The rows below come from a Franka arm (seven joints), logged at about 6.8 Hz.
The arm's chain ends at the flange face. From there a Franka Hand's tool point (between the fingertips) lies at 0.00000 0.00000 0.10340 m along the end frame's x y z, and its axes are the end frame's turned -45 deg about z.
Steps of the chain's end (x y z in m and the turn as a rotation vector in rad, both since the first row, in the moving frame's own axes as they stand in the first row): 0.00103, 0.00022, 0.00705, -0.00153, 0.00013, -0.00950; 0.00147, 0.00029, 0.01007, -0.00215, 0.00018, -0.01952; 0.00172, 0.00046, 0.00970, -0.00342, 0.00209, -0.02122; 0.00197, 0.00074, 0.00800, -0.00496, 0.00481, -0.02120; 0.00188, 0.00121, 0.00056, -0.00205, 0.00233, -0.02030; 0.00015, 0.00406, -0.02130, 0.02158, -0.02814, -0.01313; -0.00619, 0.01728, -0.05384, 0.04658, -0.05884, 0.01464; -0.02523, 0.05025, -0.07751, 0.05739, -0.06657, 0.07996
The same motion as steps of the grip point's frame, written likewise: 0.00047, 0.00101, 0.00705, -0.00117, -0.00099, -0.00950; 0.00069, 0.00142, 0.01007, -0.00165, -0.00139, -0.01952; 0.00080, 0.00195, 0.00970, -0.00390, -0.00094, -0.02122; 0.00087, 0.00263, 0.00800, -0.00691, -0.00011, -0.02120; 0.00050, 0.00250, 0.00056, -0.00310, 0.00020, -0.02030; -0.00327, -0.00065, -0.02137, 0.03516, -0.00464, -0.01313; -0.01743, 0.00013, -0.05413, 0.07454, -0.00867, 0.01464; -0.05368, 0.00862, -0.07791, 0.08765, -0.00649, 0.07996
